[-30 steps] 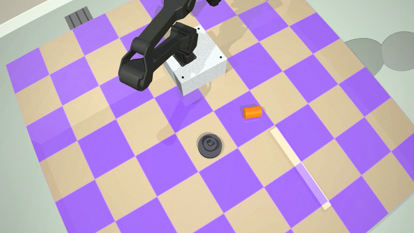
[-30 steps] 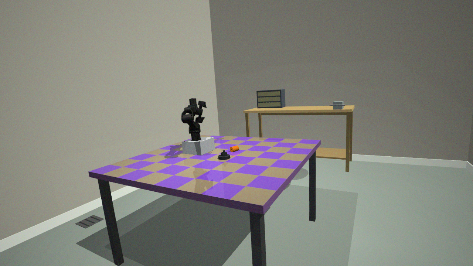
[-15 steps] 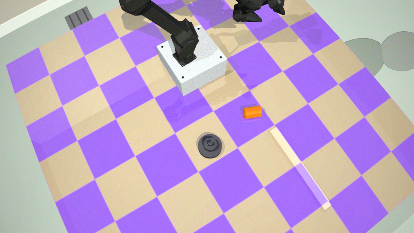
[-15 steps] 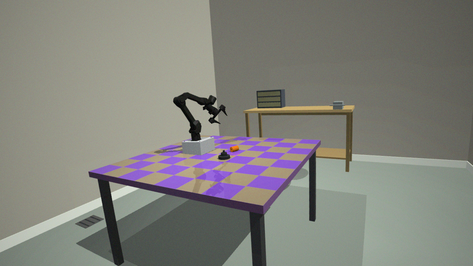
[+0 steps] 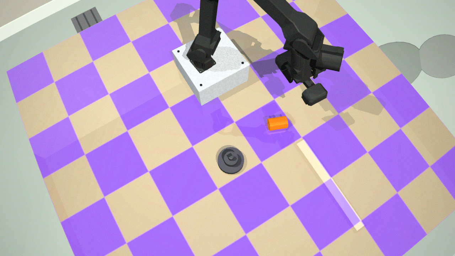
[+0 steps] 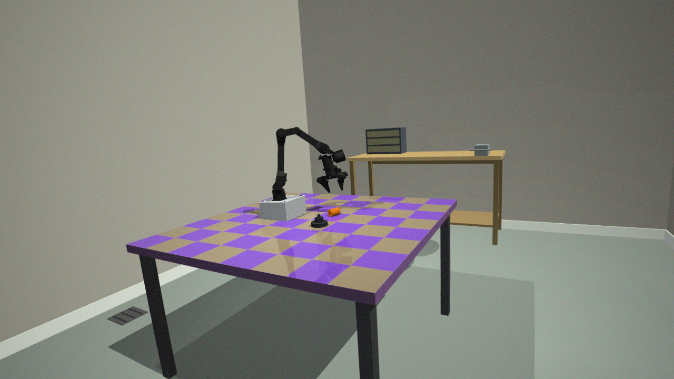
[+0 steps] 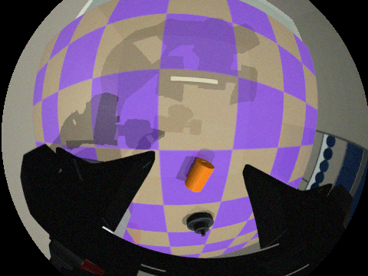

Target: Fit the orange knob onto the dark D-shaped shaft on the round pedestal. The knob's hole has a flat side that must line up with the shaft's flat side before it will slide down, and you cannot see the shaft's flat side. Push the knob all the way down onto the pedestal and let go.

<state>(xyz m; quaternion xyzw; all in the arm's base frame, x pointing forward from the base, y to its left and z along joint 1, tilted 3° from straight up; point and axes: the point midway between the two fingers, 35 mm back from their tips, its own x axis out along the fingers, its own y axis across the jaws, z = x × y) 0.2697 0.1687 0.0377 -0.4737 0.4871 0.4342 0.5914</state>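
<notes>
The orange knob is 20 mm ahead of my gripper tip, 80 mm to the right of it and 100 mm below it. Round my gripper tip: D-shaped shaft: 30 mm ahead, 280 mm to the right, 90 mm below.
</notes>
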